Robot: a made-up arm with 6 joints.
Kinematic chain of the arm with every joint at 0, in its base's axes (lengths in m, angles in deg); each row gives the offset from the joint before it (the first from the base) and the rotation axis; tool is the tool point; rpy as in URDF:
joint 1: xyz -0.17 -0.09 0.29 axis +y
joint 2: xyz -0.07 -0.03 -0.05 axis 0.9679 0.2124 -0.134
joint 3: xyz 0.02 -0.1 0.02 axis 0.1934 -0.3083 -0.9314
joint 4: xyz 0.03 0 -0.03 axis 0.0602 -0.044 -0.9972
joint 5: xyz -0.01 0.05 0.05 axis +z
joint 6: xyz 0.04 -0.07 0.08 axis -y
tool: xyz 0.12 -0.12 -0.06 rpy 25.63 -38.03 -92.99
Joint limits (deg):
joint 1: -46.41..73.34
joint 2: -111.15..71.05
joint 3: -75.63..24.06
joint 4: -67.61..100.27
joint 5: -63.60..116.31
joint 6: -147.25..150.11
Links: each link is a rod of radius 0.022 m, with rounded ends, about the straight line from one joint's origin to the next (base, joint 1, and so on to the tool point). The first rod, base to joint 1, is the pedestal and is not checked.
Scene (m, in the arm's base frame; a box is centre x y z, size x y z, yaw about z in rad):
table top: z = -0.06
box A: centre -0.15 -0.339 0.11 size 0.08 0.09 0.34 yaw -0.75
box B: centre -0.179 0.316 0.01 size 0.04 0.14 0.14 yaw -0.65
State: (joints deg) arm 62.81 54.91 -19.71 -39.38 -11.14 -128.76
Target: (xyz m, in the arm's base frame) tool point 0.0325 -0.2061 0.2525
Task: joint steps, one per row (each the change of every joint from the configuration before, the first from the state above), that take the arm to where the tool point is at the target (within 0.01 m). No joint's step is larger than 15 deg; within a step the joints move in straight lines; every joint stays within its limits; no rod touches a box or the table.
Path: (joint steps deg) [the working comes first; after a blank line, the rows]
Joints at the target: -45.33 69.63 -42.03 -67.61 6.99 -135.69
Straight joint move there: touches box A.

1: -6.12 4.03 -13.98 -5.11 0.16 1.24
2: -6.12 4.04 -13.98 -5.10 0.17 1.25
3: -6.12 4.03 -13.98 -5.11 0.16 1.24
4: -6.11 4.04 -13.98 -5.10 0.17 1.25
5: -13.95 -0.24 5.60 -1.30 2.91 -1.99
6: -13.94 -0.23 5.60 -1.30 2.91 -1.98
7: -13.95 -0.24 5.60 -1.31 2.91 -1.99
8: -13.94 -0.24 5.60 -1.30 2.92 -1.98
9: -13.95 -0.24 5.60 -1.30 2.91 -1.99
10: -13.94 -0.23 5.60 -1.30 2.91 -1.98

